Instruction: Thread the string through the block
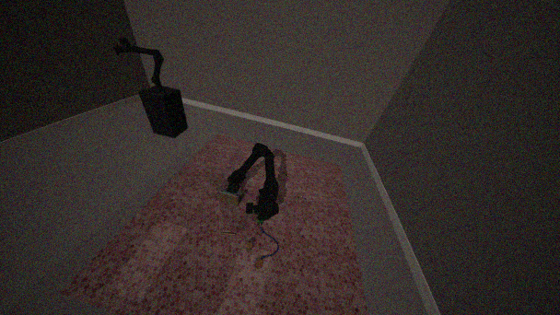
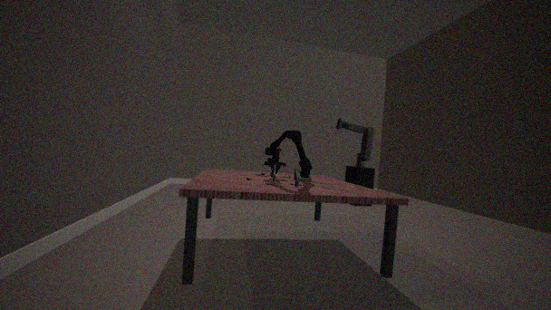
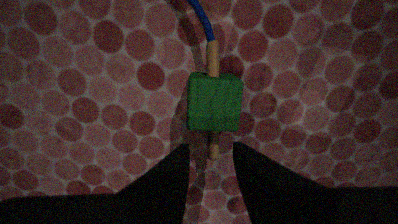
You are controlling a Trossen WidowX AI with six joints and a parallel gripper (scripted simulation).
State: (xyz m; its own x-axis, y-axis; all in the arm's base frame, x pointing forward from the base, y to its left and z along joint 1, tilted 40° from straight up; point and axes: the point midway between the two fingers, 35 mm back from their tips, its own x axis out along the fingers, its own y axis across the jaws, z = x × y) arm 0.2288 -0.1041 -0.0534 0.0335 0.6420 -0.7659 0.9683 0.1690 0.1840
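Right now my gripper tip is 2 cm to the left of the green block and 2 cm above it. From my gripper tip the other things lie so: wooden spool (18 cm to the right, 2 cm below, 2 cm behind); loose stick (17 cm behind, 14 cm to the right, 3 cm below); thin wooden stick (4 cm to the right, 2 cm below, 1 cm ahead).
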